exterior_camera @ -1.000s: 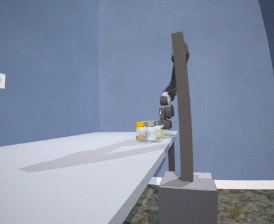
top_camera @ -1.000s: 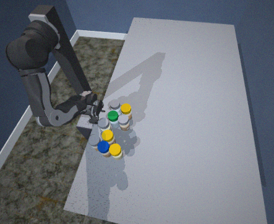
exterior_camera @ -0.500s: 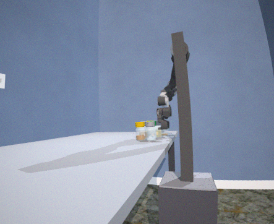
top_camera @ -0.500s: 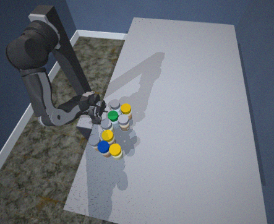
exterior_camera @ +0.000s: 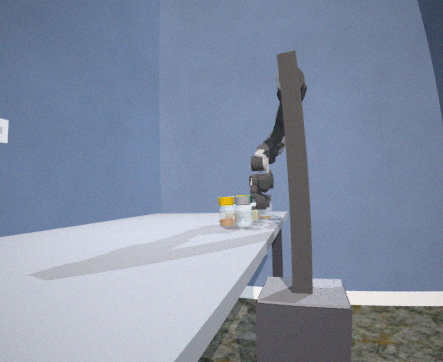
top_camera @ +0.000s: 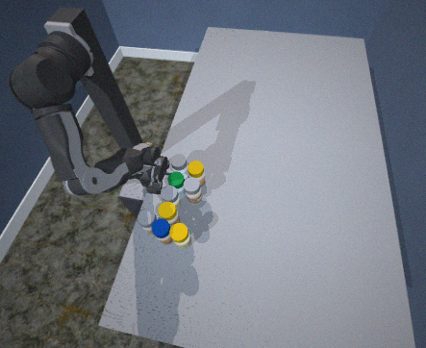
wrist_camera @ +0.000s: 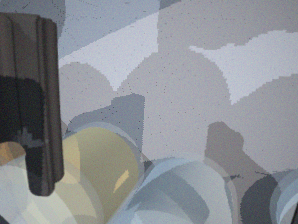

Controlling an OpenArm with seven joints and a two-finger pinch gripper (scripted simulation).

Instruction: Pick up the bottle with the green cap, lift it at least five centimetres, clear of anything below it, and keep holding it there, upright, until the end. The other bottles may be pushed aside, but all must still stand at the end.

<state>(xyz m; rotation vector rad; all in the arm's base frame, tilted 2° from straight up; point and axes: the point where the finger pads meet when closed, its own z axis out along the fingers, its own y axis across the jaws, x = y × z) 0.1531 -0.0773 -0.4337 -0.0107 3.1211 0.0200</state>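
Now: hand 12 cm short of the yellow-capped bottle, 6 cm to the right of it and 1 cm above it.
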